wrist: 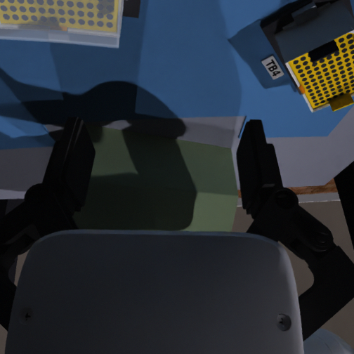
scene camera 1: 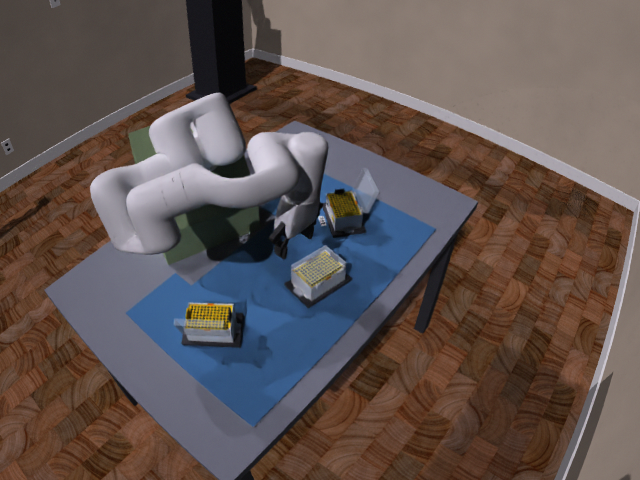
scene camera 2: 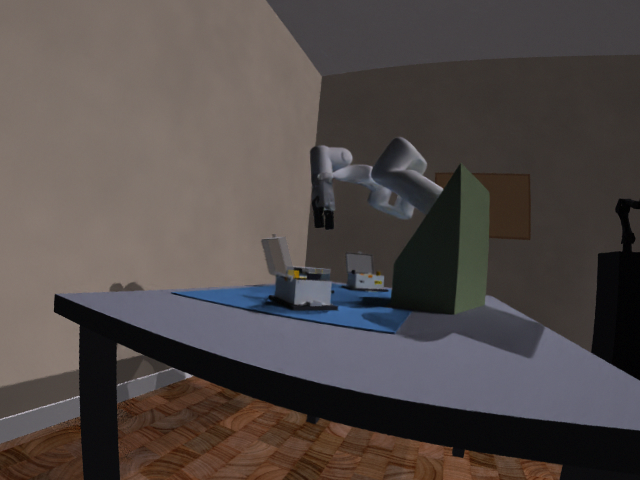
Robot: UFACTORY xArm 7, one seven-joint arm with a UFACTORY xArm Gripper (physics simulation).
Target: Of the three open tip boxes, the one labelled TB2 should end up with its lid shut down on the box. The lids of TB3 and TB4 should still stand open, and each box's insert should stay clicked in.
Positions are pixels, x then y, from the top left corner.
Labels:
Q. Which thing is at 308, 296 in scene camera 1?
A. A tip box.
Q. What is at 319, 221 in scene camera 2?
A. My gripper.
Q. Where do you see a blue mat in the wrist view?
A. At 167, 66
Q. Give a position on a tip box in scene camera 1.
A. At 234, 340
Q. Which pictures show my gripper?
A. The wrist view, scene camera 1 and scene camera 2: all of them.

